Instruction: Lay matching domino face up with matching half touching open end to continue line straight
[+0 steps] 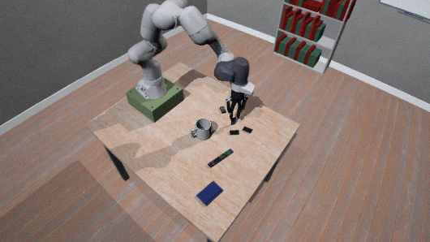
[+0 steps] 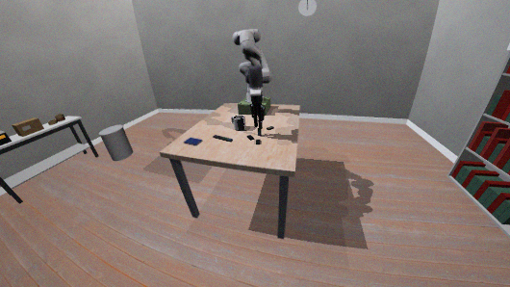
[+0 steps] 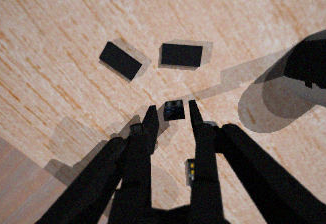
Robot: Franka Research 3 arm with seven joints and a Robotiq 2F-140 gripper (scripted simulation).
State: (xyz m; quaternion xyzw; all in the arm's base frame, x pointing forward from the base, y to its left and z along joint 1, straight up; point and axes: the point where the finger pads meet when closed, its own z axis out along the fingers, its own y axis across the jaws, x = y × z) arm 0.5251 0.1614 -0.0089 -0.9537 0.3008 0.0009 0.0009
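The black domino lies 10 mm behind my hand and 70 mm below it. The rest, counted from my hand: blue book (160 mm ahead, 460 mm to the right, 90 mm below); grey mug (110 mm behind, 180 mm to the right, 50 mm below).
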